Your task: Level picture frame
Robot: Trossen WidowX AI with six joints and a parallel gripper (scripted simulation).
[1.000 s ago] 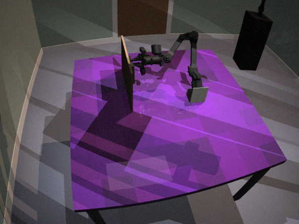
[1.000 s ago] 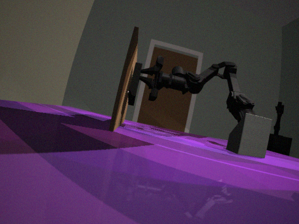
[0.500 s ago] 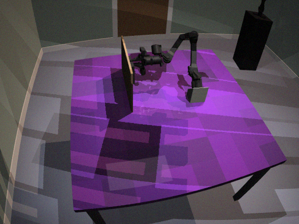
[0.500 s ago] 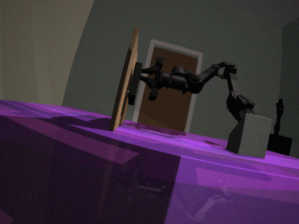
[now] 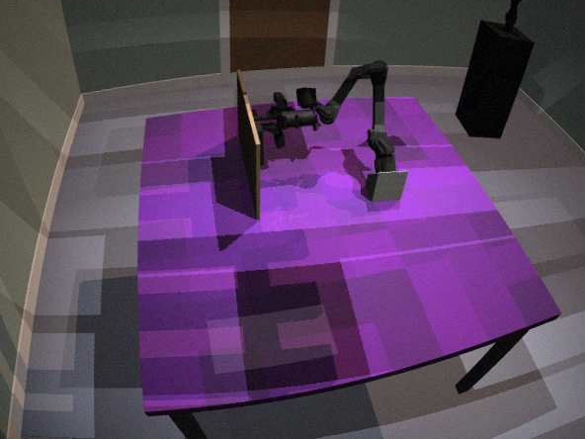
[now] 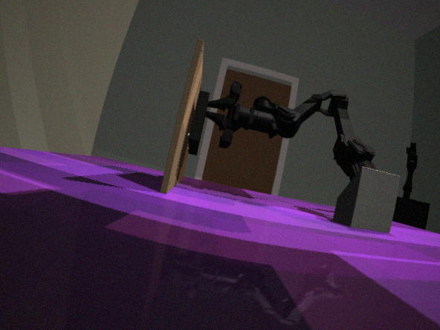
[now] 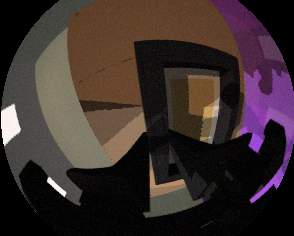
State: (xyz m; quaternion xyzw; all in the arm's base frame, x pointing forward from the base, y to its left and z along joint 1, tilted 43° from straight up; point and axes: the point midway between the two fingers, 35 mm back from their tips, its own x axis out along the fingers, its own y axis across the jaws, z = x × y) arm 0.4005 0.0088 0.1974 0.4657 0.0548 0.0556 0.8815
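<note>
Right now the dark picture frame is 10 mm to the left of my gripper tip and 50 mm below it. From my gripper tip the other things lie so: wooden wall panel: 20 mm ahead, 10 mm to the right, 70 mm below.
</note>
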